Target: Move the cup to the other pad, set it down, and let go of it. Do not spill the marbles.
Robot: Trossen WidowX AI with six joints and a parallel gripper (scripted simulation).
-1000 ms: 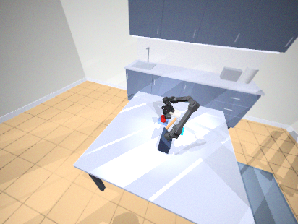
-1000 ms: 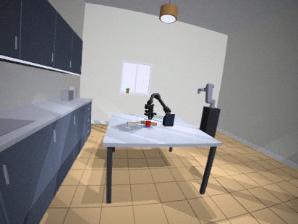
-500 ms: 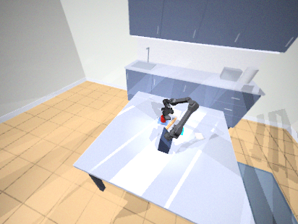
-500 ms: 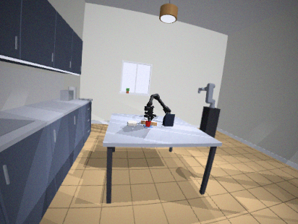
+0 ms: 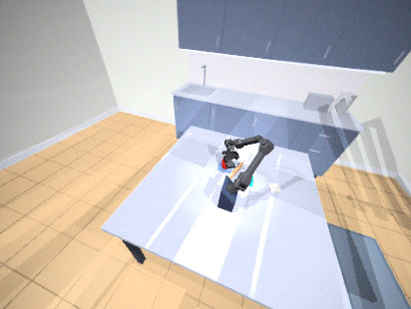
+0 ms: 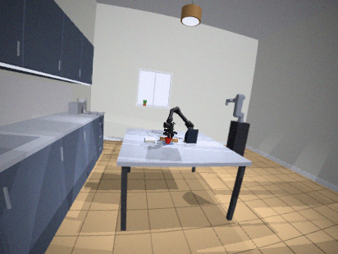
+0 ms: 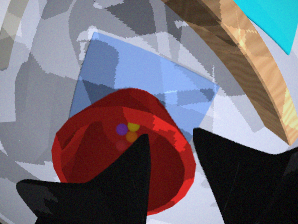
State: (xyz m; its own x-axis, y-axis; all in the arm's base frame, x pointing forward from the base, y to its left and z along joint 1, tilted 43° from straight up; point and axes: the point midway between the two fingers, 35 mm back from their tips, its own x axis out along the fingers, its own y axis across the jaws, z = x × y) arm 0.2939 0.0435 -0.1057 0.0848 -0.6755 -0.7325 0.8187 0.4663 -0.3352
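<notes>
Right now my gripper tip is 30 mm past the cyan pad, 180 mm to the left of it and 50 mm above it. Round my gripper tip: pale flat block (240 mm ahead, 60 mm to the right, 30 mm below); then cup (20 mm ahead, 20 mm to the left); then wooden block (80 mm to the right, 30 mm below).
</notes>
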